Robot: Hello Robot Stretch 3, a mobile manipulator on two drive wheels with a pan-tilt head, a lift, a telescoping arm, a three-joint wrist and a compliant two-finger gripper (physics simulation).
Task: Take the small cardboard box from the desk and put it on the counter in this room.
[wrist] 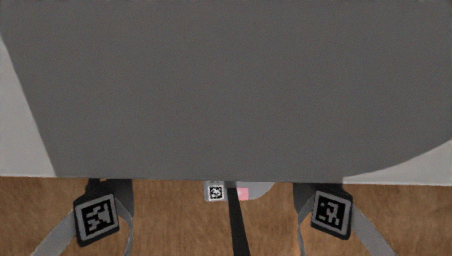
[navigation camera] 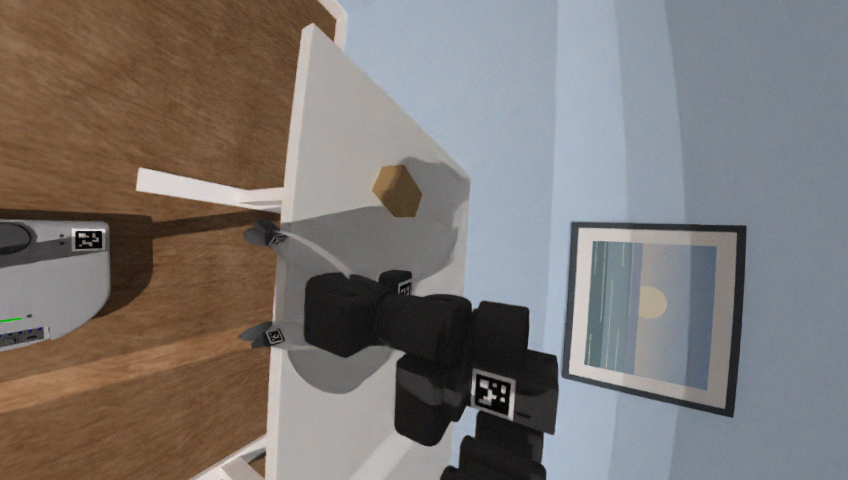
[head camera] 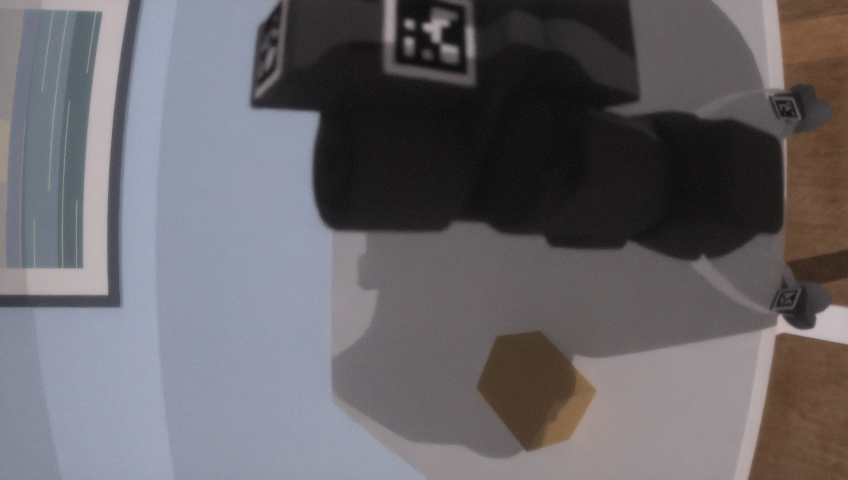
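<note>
The small cardboard box [head camera: 523, 386] [navigation camera: 397, 191] sits on the white desk [head camera: 684, 404] [navigation camera: 333, 107] [wrist: 225, 90], partly in shadow; it does not show in the wrist view. My gripper [head camera: 800, 205] [navigation camera: 261, 285] [wrist: 218, 177] is open, with nothing between the fingers. The fingertips point back toward my base, over the desk's long front edge. In the navigation camera view the box is above and to the right of the fingers, apart from them. The arm and wrist hang over the desk. The counter does not show in these views.
A framed picture [head camera: 95, 178] [navigation camera: 728, 315] hangs on the blue wall [head camera: 238, 267] [navigation camera: 511, 118] behind the desk. A white desk leg [navigation camera: 190, 187] stands at the front edge. My base [navigation camera: 53, 279] is on the wooden floor [navigation camera: 178, 118] in front of the desk.
</note>
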